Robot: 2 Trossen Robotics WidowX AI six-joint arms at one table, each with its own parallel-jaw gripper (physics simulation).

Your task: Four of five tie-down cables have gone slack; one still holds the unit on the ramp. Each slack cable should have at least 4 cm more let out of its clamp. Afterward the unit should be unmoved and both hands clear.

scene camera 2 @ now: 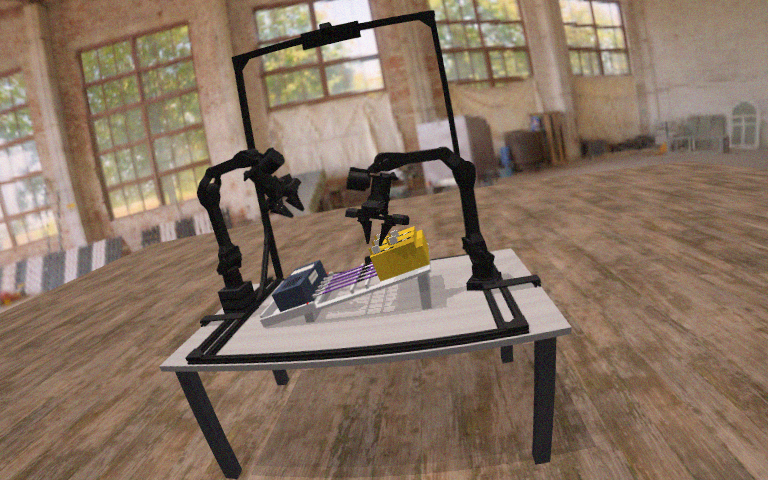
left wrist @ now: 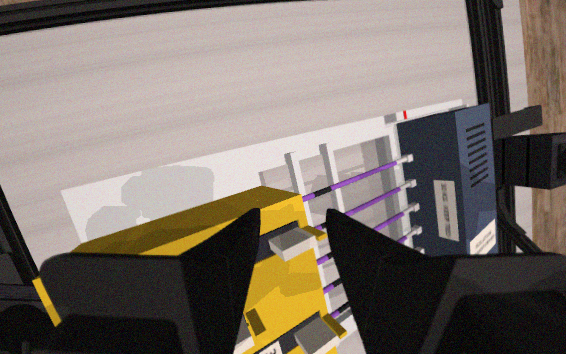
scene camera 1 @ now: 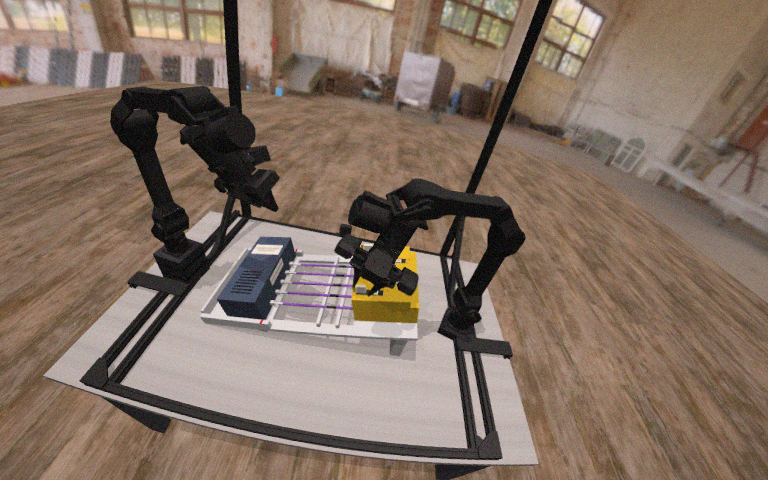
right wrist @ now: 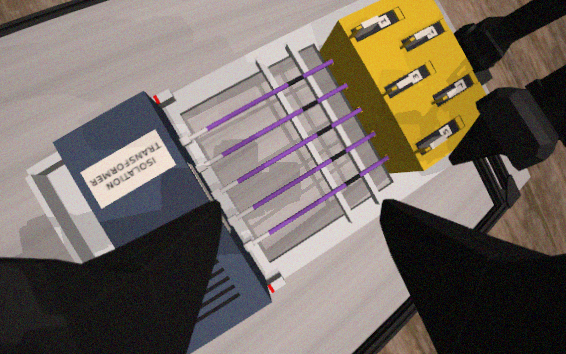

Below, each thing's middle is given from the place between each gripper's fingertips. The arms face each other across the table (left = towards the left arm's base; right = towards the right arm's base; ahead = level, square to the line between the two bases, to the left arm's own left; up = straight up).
I see my left gripper 3 cm past the clamp 5 [left wrist: 288, 241], 2 cm to the right of it and 2 cm above it.
The clamp 5 is 5 cm ahead of my right hand, 26 cm to the left of it and 14 cm below it.
